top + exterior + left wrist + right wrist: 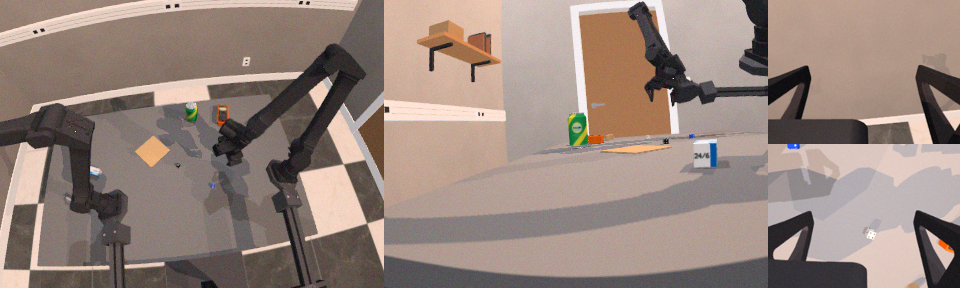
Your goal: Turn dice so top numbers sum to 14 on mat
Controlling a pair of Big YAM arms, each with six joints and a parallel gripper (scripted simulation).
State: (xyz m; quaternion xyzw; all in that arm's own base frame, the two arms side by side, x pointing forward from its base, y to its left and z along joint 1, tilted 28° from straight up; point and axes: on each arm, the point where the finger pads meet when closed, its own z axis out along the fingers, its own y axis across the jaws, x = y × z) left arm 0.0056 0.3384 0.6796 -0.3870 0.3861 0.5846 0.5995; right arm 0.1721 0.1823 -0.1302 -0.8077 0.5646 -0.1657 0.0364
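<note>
Right now my right hand is 140 mm above the blue die, 90 mm past it and 70 mm to the right of it. Round my right hand: mat 350 mm to the left, 170 mm ahead, 150 mm below; then black die 220 mm to the left, 140 mm below, 50 mm ahead.
</note>
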